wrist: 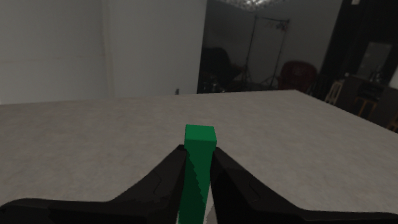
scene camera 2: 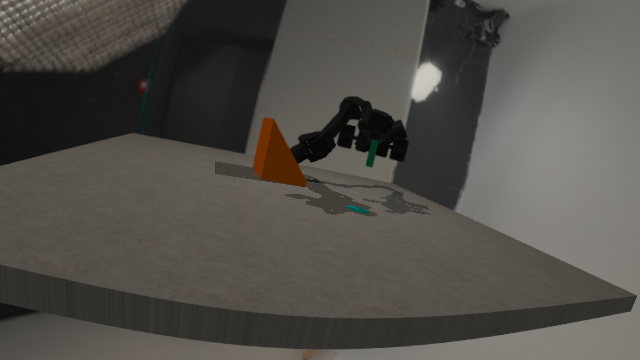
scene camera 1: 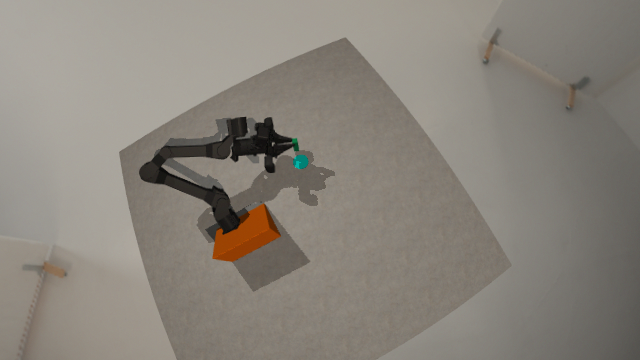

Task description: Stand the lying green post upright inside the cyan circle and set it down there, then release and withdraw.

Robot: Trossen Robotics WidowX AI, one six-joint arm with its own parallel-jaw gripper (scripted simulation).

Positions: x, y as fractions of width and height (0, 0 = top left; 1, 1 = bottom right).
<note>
My gripper (scene camera 2: 0.58, 0.40) carries a green post.
My gripper also shows in the wrist view (wrist: 0.50, 0.68) and in scene camera 1 (scene camera 1: 0.46, 0.40).
</note>
